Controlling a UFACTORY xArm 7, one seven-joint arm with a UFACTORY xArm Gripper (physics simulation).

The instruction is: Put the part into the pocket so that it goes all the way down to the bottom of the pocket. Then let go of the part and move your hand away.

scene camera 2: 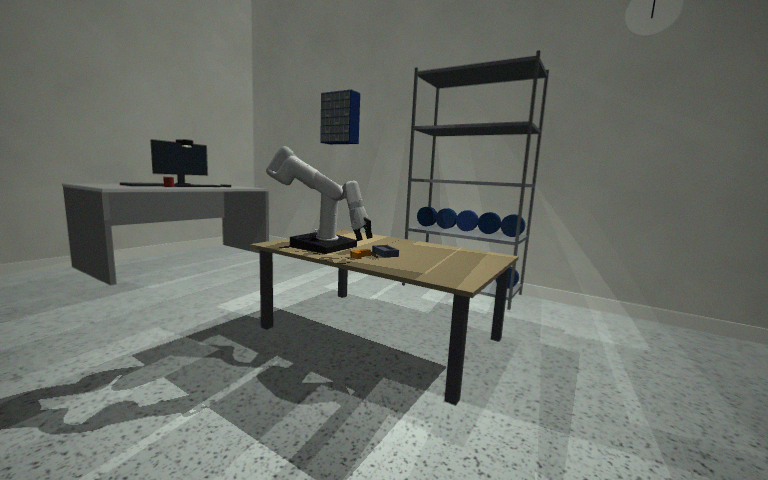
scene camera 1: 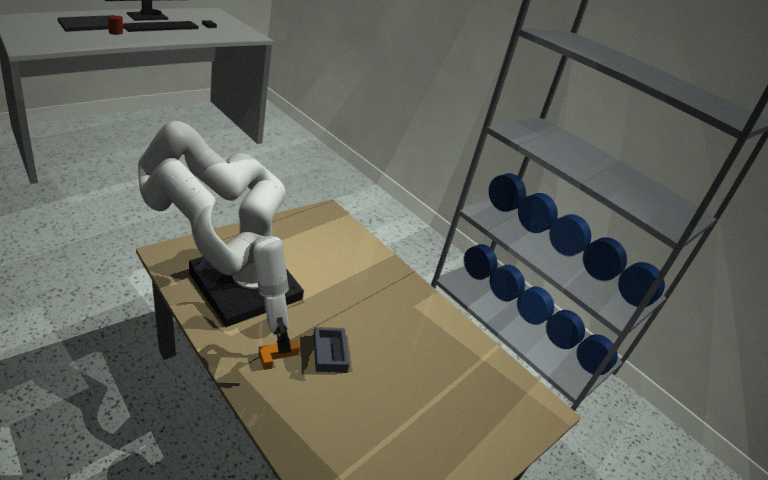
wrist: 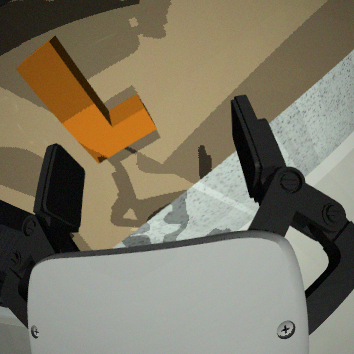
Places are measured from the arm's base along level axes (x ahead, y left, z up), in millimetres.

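Pixels of known places: gripper, fingertip midpoint: (scene camera 2: 364, 239) (scene camera 1: 282, 342) (wrist: 144, 135); arm's base, link origin: (scene camera 2: 327, 238) (scene camera 1: 252, 274).
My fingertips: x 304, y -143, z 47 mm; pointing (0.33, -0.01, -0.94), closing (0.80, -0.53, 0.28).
Note:
Ahead of a thing's pixels: the offset from my fingertips to its top centre. Level surfaces: height alone.
The orange L-shaped part @[dz -64, dx -19, dy +18 mm] (scene camera 1: 268, 353) (scene camera 2: 360, 253) (wrist: 80, 102) lies flat on the table, outside the pocket. The dark grey-blue block with the pocket @[dz -58, dx +56, dy +142 mm] (scene camera 1: 322, 359) (scene camera 2: 387, 253) stands a short way to the part's right in scene camera 1; it does not show in the wrist view. My gripper (scene camera 1: 282, 341) (scene camera 2: 364, 234) (wrist: 144, 135) is open and empty. It hangs tilted above the table near the part, with a gap below the fingertips in scene camera 2. In the wrist view the part lies beyond the fingertips, towards the left finger. The fingers overlap the part in scene camera 1.
The wooden table @[dz -94 mm] (scene camera 1: 396, 362) (scene camera 2: 441, 266) bears the arm's black base plate (scene camera 1: 254, 305) (scene camera 2: 308, 243) behind the part. The table's edge passes beneath the right finger's side in the wrist view. A shelf rack (scene camera 1: 475, 169) (scene camera 2: 411, 147) with blue discs stands beyond the table.

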